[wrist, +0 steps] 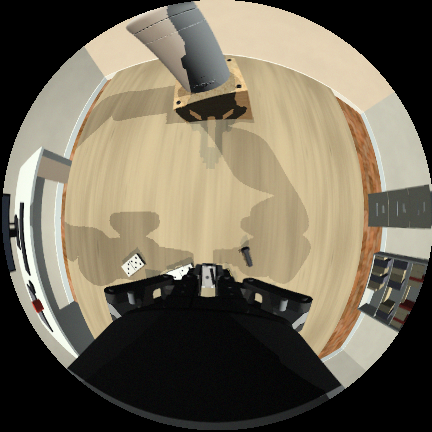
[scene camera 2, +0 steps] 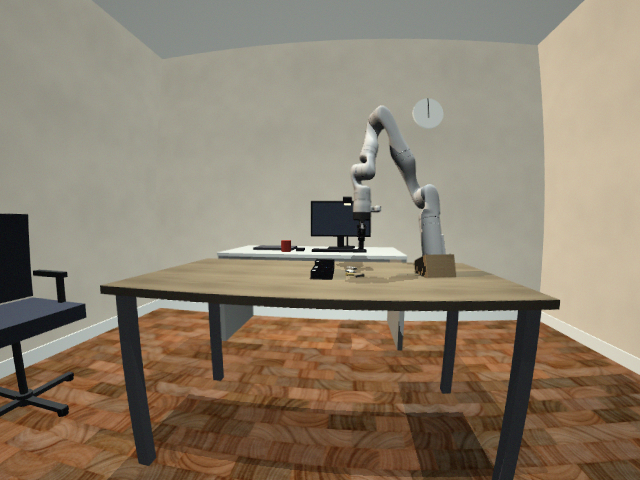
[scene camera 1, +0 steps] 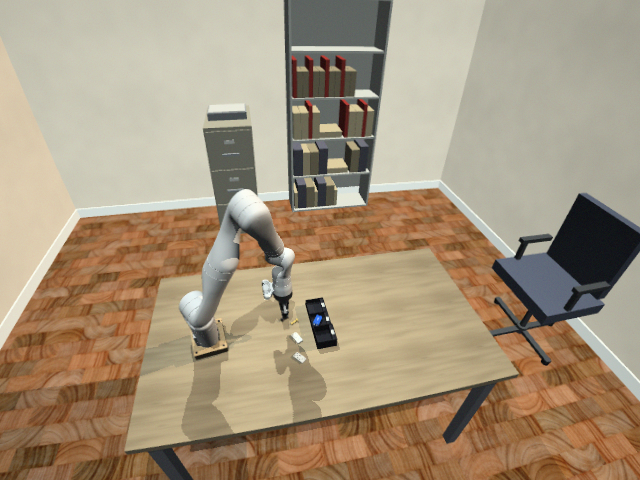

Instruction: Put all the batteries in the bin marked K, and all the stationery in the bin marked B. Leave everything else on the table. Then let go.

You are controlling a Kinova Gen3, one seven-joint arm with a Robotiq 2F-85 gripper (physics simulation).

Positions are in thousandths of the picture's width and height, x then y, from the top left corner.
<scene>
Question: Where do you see a black three-compartment bin tray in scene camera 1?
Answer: At 507,697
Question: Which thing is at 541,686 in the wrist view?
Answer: My gripper.
</scene>
